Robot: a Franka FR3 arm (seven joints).
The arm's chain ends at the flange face. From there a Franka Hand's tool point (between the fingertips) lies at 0.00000 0.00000 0.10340 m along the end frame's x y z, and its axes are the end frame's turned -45 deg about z.
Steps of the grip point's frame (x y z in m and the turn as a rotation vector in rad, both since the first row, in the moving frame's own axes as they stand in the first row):
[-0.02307, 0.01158, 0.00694, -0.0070, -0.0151, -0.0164]
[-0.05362, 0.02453, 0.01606, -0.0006, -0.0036, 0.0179]
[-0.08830, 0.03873, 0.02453, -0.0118, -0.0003, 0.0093]
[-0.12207, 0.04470, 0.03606, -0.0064, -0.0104, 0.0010]
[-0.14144, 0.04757, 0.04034, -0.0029, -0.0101, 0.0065]
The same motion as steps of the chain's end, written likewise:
[-0.00755, 0.02288, 0.00695, -0.0156, -0.0057, -0.0164]
[-0.02035, 0.05496, 0.01606, -0.0030, -0.0021, 0.0179]
[-0.03589, 0.08894, 0.02454, -0.0086, 0.0081, 0.0093]
[-0.05442, 0.11670, 0.03607, -0.0119, -0.0028, 0.0010]
[-0.06585, 0.13270, 0.04035, -0.0092, -0.0051, 0.0065]

